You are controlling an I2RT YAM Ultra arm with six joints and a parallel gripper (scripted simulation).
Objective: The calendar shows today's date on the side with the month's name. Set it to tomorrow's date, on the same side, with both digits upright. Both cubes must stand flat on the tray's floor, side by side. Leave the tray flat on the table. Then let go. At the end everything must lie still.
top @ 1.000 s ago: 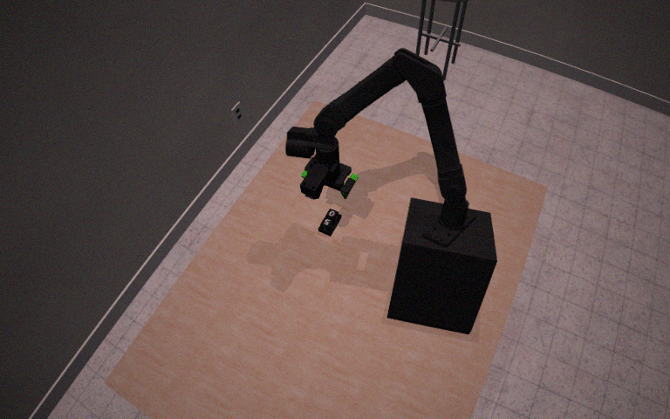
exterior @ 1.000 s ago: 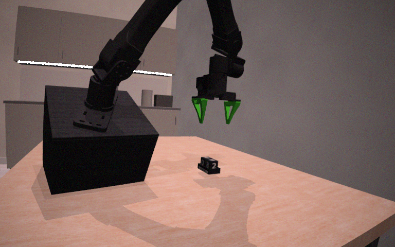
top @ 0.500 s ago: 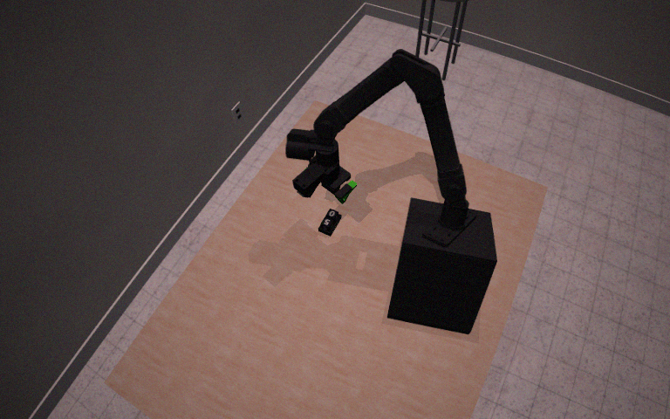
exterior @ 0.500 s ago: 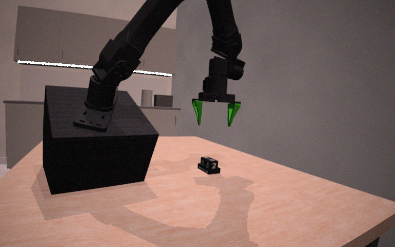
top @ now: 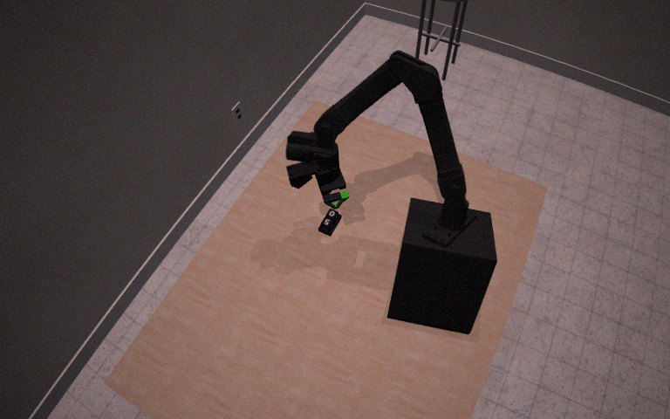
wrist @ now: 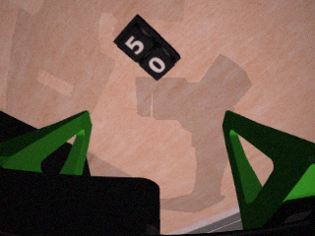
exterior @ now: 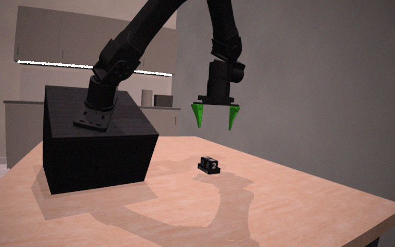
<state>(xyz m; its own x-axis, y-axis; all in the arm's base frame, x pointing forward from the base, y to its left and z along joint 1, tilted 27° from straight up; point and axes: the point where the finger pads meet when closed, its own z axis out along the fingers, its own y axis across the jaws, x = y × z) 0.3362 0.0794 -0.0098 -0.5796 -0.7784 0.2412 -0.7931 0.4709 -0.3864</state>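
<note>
The black cube is 120 mm below my hand. The rest, counted from my hand: black tray: 140 mm below, 20 mm to the left.
</note>
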